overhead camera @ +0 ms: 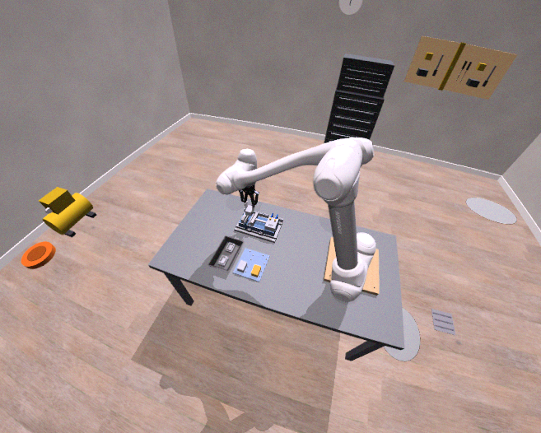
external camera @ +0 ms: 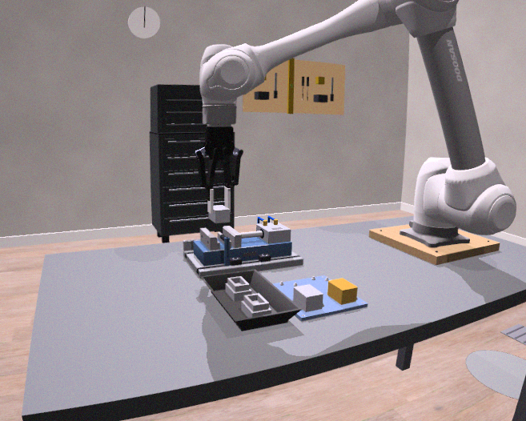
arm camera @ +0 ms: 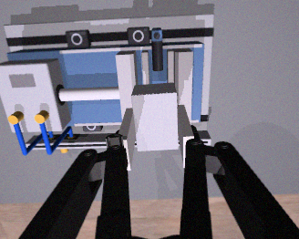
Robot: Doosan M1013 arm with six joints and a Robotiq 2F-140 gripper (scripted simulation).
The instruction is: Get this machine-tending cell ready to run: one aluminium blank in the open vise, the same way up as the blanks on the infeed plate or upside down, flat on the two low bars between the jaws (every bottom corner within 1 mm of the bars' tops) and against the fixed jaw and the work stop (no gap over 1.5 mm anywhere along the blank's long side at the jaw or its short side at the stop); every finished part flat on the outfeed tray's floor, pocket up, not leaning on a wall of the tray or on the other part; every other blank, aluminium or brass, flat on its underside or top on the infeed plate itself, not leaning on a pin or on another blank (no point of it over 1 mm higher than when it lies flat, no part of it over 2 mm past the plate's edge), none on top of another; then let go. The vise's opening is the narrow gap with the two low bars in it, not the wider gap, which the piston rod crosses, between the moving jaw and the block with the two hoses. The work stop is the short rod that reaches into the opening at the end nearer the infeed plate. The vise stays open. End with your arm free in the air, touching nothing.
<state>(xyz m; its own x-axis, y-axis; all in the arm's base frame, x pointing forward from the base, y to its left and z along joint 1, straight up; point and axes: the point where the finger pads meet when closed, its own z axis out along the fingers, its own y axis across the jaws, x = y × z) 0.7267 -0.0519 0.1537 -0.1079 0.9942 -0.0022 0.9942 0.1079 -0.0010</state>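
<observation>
Now: hand 100 mm above the fixed jaw, 30 mm short of it and 10 mm to the right of it. The rest, counted from my hand: piston rod: 100 mm below, 90 mm behind; then dark work stop rod: 90 mm below, 50 mm to the left; then moving jaw: 100 mm below, 30 mm behind.
</observation>
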